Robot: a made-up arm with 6 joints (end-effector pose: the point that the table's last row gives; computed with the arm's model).
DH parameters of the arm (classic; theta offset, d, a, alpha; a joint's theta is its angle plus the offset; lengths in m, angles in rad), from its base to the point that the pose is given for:
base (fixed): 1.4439 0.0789 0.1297 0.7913
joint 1: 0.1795 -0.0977 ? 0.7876
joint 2: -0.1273 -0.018 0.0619 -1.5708
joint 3: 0 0.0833 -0.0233 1.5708
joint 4: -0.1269 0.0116 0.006 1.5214
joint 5: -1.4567 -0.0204 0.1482 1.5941
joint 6: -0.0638 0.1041 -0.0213 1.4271
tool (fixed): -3.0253 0.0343 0 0
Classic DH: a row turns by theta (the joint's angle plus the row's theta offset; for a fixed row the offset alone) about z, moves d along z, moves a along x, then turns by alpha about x.
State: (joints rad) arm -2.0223 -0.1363 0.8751 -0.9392 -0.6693 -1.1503
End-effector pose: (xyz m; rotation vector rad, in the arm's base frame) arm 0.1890 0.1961 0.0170 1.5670 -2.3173 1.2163
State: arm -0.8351 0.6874 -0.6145 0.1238 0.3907 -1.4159
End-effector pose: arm -0.1095 0.3630 0.0492 1.4352 0.8173 -1.2498
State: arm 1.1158 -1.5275 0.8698 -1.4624 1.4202 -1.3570
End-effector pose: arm -0.1242 0.0932 0.0451 -0.3931 -0.9314 0.0608
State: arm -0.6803 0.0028 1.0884 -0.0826 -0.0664 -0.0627
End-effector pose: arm -0.0117 0.1857 0.1593 -0.4718 0.3580 0.6426
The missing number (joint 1, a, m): 0.0811
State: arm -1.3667 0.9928 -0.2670 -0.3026 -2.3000 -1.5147
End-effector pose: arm 0.0387 0.0667 0.0914 -0.8639 1.7686 0.4735
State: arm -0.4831 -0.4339 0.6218 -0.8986 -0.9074 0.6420
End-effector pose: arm 0.0362 0.3878 0.1823 -1.0559 0.6070 1.4866
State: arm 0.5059 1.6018 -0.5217 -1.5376 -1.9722 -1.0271
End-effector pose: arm 0.0767 0.1154 0.0026 -0.6474 0.8019 2.3424
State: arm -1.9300 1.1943 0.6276 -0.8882 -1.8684 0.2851
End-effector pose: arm 0.0970 0.1976 0.1890 -0.8117 0.9482 0.9044
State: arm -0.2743 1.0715 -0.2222 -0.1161 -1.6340 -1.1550
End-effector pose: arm -0.0013 0.0544 0.0220 -0.0625 0.7171 1.2146
